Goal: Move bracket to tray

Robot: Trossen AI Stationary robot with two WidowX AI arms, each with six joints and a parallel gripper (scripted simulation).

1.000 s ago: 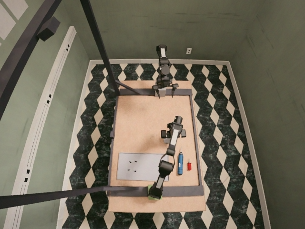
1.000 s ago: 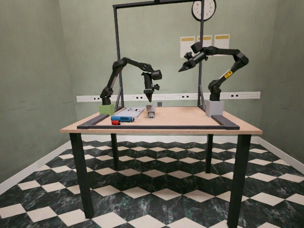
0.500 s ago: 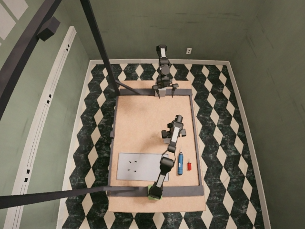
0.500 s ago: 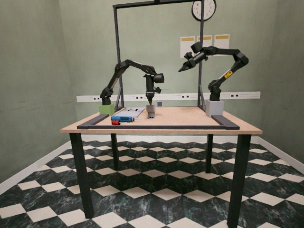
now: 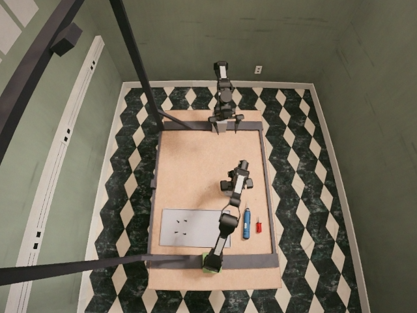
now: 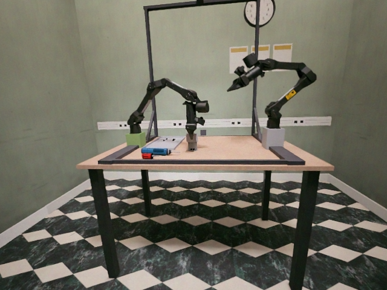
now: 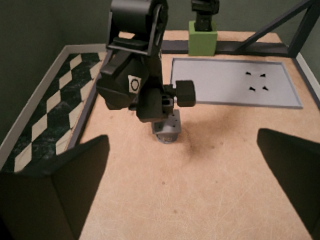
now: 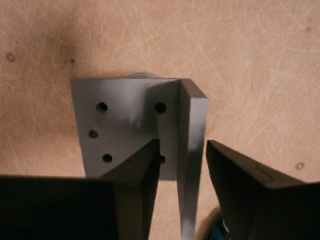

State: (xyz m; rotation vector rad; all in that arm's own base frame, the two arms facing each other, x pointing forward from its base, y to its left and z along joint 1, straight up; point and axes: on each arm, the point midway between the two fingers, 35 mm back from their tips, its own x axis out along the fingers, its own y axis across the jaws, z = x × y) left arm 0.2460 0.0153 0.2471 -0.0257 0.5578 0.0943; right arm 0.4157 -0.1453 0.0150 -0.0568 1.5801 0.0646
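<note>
Now: the grey angle bracket 3 cm behind my right hand and 4 cm below it. From my right hand the other things lie so: small red tool 16 cm ahead, 20 cm to the right, 10 cm below; flat grey tray 22 cm behind, 24 cm to the right, 11 cm below; joint module 3 cm behind, 8 cm below.
</note>
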